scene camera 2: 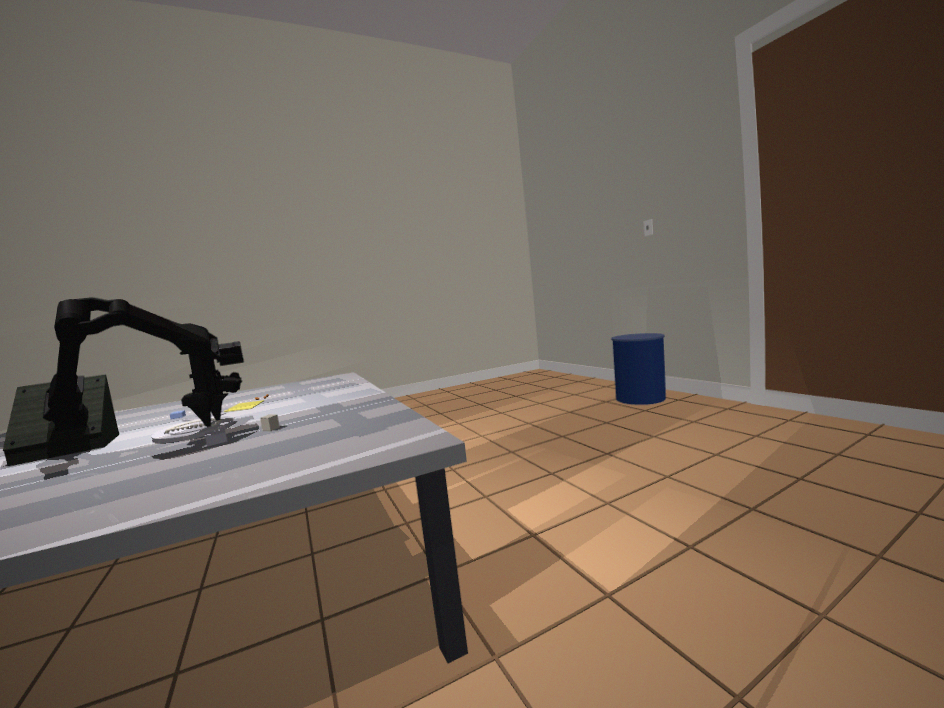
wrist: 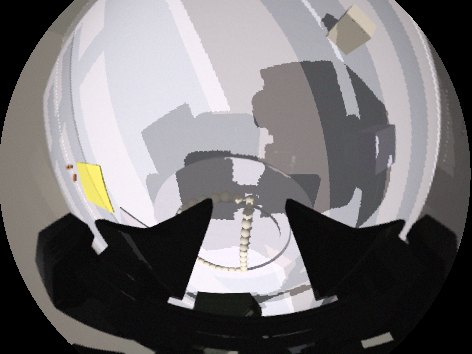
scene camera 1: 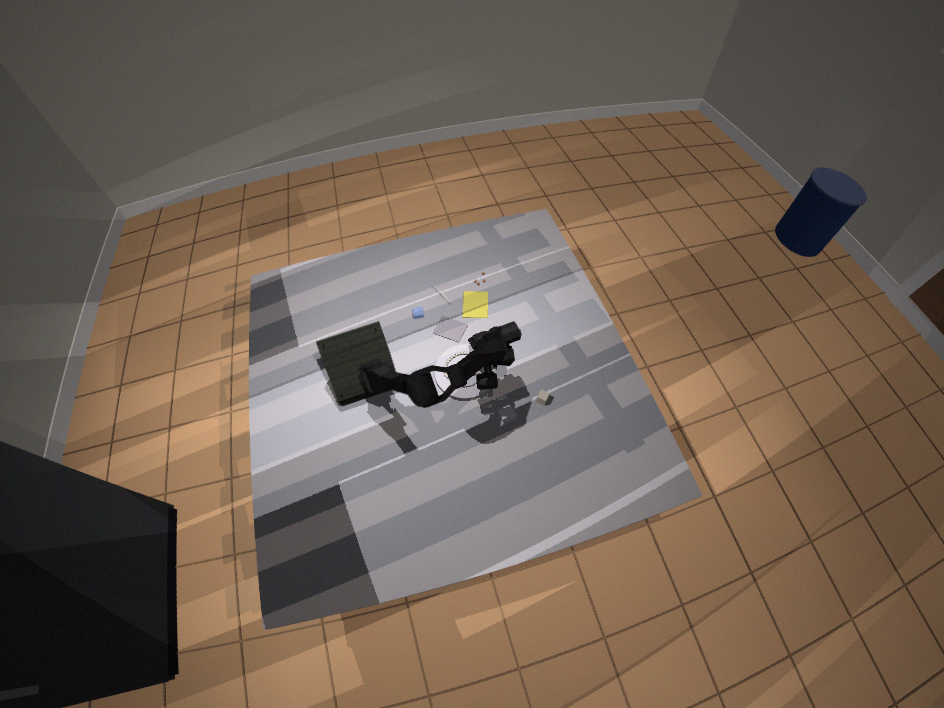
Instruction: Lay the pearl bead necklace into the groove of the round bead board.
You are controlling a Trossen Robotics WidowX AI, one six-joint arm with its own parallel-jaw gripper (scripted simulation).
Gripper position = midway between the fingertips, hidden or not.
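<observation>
A yellow pad (wrist: 91, 176) is part of the scene, and so is the gripper (scene camera 2: 213, 423), which the wrist view shows too (wrist: 249, 203). The gripper is open and holds nothing.
</observation>
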